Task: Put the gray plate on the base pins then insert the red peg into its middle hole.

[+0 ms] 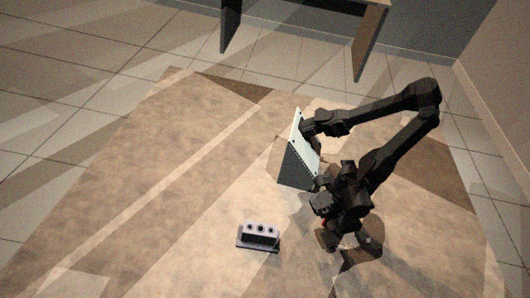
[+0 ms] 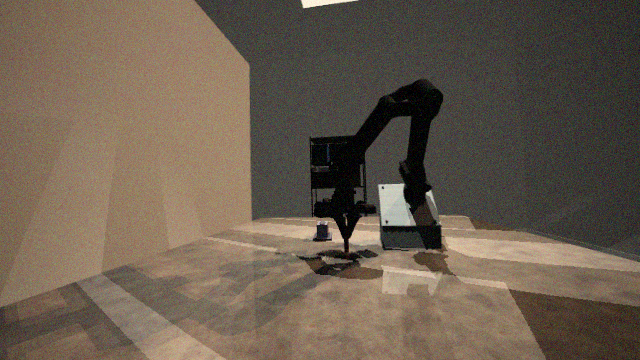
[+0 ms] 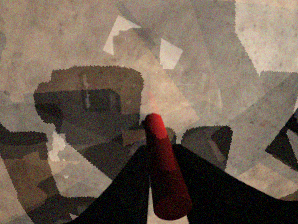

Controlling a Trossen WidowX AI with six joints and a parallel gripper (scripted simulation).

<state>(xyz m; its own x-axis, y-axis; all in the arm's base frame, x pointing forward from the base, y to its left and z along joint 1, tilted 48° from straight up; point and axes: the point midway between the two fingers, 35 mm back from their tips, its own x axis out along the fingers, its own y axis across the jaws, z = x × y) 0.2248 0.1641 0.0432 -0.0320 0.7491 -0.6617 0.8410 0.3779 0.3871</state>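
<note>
My gripper tip is 120 mm short of the gray plate and 190 mm to the left of it. Also, from my gripper tip: flat base: 120 mm ahead, 180 mm to the right, 30 mm below; then red peg: right at my gripper tip.
</note>
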